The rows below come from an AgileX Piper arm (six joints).
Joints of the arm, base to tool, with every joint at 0 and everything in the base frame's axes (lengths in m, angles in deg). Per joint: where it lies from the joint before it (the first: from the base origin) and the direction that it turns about. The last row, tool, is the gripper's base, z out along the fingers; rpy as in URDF.
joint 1: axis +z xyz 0 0 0.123
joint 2: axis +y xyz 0 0 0
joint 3: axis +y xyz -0.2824 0 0.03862
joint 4: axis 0.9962 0 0.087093 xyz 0.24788 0 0.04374
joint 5: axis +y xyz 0 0 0
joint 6: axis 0.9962 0 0.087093 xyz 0.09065 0 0.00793
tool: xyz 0 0 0 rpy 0 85 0
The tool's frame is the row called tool.
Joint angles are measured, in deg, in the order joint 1, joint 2, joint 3, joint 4, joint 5, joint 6. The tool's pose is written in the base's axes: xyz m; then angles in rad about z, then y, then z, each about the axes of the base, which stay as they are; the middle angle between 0 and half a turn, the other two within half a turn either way. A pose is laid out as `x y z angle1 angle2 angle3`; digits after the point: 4 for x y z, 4 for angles.
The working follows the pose.
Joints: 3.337, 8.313, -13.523, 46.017, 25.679, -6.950
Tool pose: 0.0529 0.0315 0.2557 0.6751 1.7076 0.3784
Where each joint sits with the arm in this pose, in the base's axes (m; each line is computed from the numbers above, not from the rounded line before):
joint 1: 0.0000 0.0000 0.1230
joint 2: 0.0000 0.0000 0.1230
joint 3: -0.2734 -0.0159 0.2020
joint 4: -0.0309 -0.0018 0.2681
joint 5: -0.0309 -0.0018 0.2681
joint 6: 0.0529 0.0315 0.2557
the tool: 0.0529 0.0315 0.2557

